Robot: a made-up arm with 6 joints.
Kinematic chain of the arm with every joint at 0, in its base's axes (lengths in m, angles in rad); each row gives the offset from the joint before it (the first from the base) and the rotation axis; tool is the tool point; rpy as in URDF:
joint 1: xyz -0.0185 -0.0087 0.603 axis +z
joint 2: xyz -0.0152 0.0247 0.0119 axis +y
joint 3: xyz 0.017 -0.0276 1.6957 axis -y
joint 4: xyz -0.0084 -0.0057 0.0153 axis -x
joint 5: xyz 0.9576 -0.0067 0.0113 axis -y
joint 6: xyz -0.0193 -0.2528 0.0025 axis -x
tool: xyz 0.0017 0.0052 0.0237 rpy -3.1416 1.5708 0
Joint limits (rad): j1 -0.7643..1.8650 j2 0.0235..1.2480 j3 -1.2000..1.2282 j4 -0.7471..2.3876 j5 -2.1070..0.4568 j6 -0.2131..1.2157
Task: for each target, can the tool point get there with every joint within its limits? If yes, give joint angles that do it. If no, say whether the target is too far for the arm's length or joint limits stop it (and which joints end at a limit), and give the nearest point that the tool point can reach.
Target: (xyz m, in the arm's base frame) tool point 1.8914 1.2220 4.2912
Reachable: no: too far | nearest point 1.1738 0.7596 2.9190 | short by 1.616 m
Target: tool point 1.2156 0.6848 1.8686
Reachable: yes | joints 0.5051 0.3031 -0.3392 1.5050 -0.5645 0.7723
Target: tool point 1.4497 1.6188 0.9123
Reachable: yes | joints 0.8145 0.9887 0.0442 1.6348 -0.9473 -0.0965
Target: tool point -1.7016 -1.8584 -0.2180
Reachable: no: joint limits stop it (at a limit: joint 1, joint 2, joint 6) | nearest point 0.4187 -0.7998 0.4870 | short by 2.473 m
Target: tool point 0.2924 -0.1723 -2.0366
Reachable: no: joint limits stop it (at a limit: joint 2, joint 5, joint 6) | nearest point 1.0661 -0.5794 0.1883 | short by 2.390 m
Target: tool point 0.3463 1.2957 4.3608
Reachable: no: too far | nearest point 0.2284 0.8741 3.1636 | short by 1.275 m
